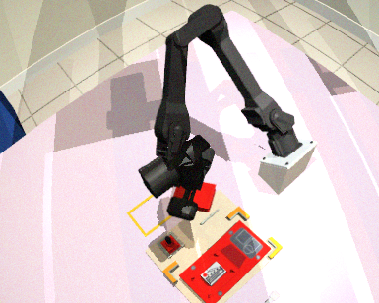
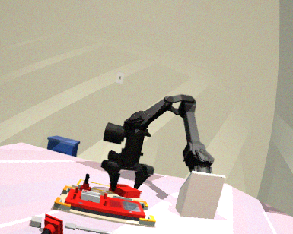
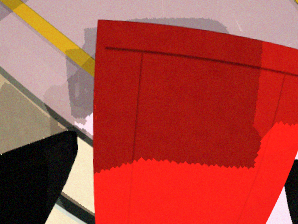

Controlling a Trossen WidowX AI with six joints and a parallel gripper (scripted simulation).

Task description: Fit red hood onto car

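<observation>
Now: the grey engine block 70 mm ahead of my gripper tip, 210 mm to the left of it and 10 mm above it. Also, from my gripper tip: red hood 10 mm above.
</observation>
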